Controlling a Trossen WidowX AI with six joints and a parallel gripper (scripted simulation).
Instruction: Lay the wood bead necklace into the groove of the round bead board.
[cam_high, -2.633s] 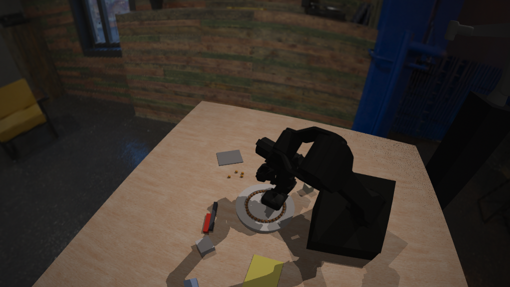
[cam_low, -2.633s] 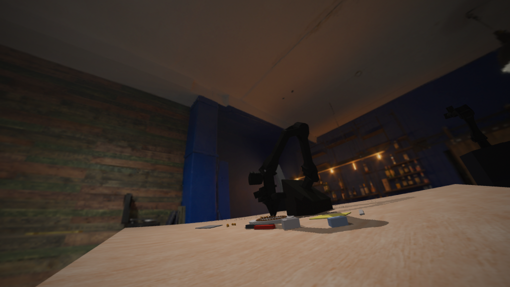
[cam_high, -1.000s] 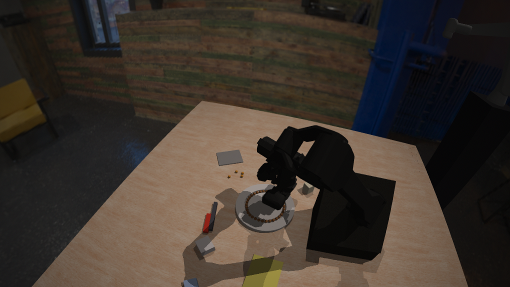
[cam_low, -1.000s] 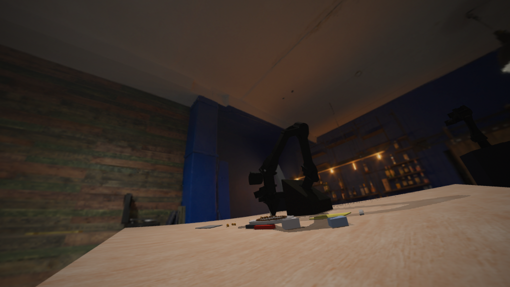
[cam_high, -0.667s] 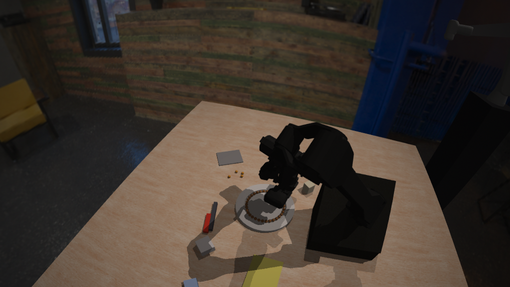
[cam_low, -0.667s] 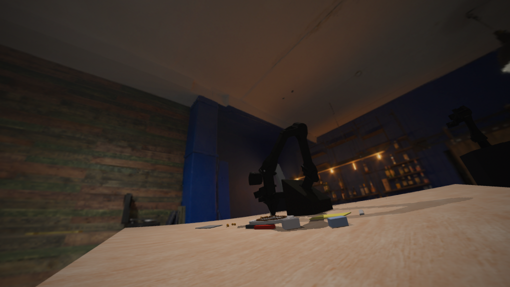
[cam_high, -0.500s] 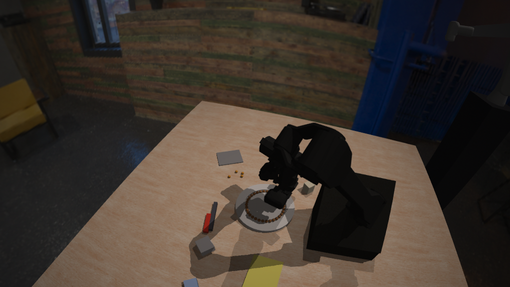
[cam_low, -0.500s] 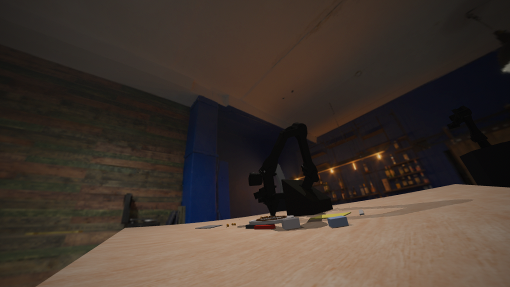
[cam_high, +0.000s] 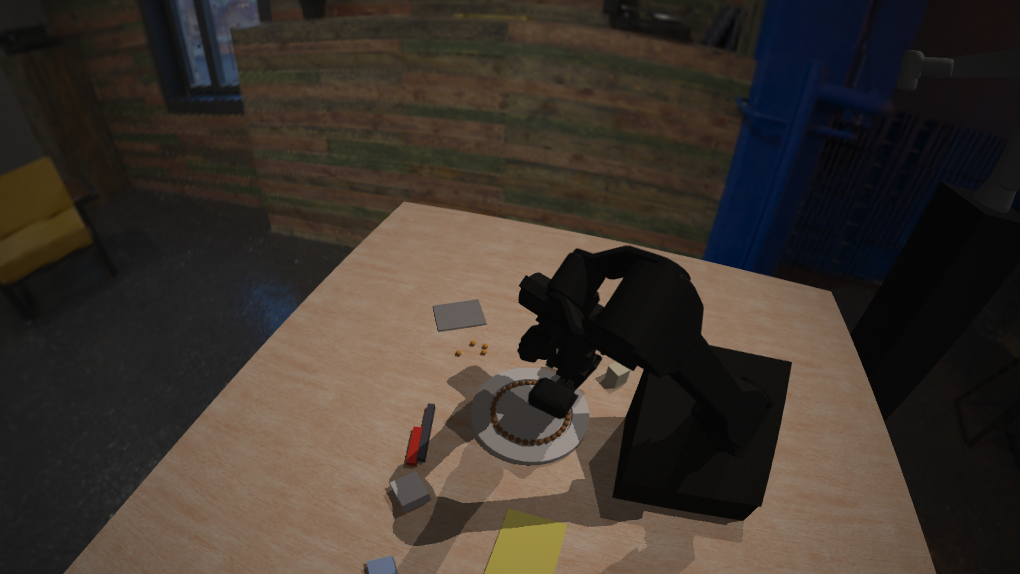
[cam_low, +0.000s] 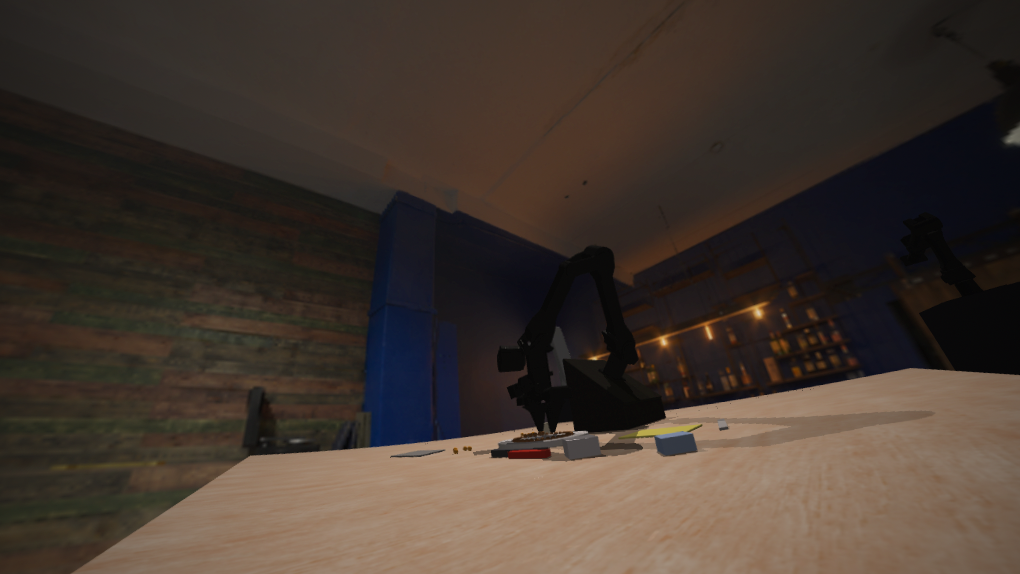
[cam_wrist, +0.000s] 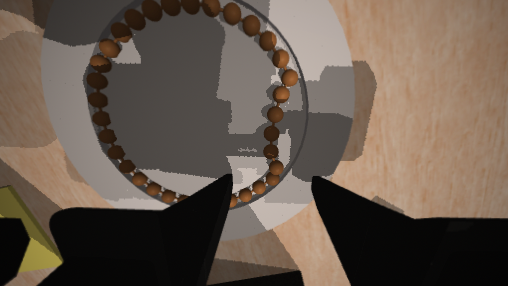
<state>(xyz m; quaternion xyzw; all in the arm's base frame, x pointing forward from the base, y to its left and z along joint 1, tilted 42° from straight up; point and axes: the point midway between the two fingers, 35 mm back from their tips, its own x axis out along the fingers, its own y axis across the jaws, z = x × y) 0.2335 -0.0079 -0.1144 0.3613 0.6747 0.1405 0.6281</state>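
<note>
Right now the round white bead board is 5 cm ahead of my gripper tip, 4 cm to the left of it and 1 cm below it. From my gripper tip the other things lie so: dark bar (21 cm ahead, 14 cm to the left, 1 cm below); then yellow sheet (1 cm ahead, 28 cm to the left, 2 cm below); then pale cube (9 cm behind, 8 cm to the right).
</note>
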